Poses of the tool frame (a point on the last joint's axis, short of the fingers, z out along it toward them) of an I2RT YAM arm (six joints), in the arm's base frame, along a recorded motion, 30 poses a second.
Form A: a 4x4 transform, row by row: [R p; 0 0 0 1], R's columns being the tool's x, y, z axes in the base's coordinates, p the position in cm. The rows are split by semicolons.
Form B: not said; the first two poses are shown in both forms.
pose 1, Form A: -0.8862, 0.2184, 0.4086, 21.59; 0.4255, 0.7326, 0.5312, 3.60; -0.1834, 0.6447, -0.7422, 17.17; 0, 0, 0, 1
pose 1, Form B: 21.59, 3.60, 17.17, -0.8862, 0.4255, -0.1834, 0.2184, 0.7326, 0.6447
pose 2, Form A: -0.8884, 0.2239, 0.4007, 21.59; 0.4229, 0.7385, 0.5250, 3.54; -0.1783, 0.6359, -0.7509, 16.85; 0, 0, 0, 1
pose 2, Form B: 21.59, 3.54, 16.85, -0.8884, 0.4229, -0.1783, 0.2239, 0.7385, 0.6359
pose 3, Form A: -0.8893, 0.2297, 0.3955, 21.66; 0.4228, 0.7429, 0.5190, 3.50; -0.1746, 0.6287, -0.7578, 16.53; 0, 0, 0, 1
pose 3, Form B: 21.66, 3.50, 16.53, -0.8893, 0.4228, -0.1746, 0.2297, 0.7429, 0.6287
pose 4, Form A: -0.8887, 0.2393, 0.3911, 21.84; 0.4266, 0.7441, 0.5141, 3.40; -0.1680, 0.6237, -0.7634, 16.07; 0, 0, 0, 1
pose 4, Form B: 21.84, 3.40, 16.07, -0.8887, 0.4266, -0.1680, 0.2393, 0.7441, 0.6237
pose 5, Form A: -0.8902, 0.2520, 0.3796, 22.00; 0.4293, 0.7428, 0.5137, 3.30; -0.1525, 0.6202, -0.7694, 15.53; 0, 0, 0, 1
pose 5, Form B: 22.00, 3.30, 15.53, -0.8902, 0.4293, -0.1525, 0.2520, 0.7428, 0.6202
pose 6, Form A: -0.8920, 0.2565, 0.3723, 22.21; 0.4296, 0.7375, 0.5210, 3.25; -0.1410, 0.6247, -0.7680, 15.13; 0, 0, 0, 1
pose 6, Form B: 22.21, 3.25, 15.13, -0.8920, 0.4296, -0.1410, 0.2565, 0.7375, 0.6247
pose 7, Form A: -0.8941, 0.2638, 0.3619, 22.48; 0.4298, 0.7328, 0.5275, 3.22; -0.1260, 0.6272, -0.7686, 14.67; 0, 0, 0, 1
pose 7, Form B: 22.48, 3.22, 14.67, -0.8941, 0.4298, -0.1260, 0.2638, 0.7328, 0.6272
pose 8, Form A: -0.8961, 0.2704, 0.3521, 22.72; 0.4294, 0.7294, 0.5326, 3.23; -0.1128, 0.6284, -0.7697, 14.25; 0, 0, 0, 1
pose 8, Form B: 22.72, 3.23, 14.25, -0.8961, 0.4294, -0.1128, 0.2704, 0.7294, 0.6284
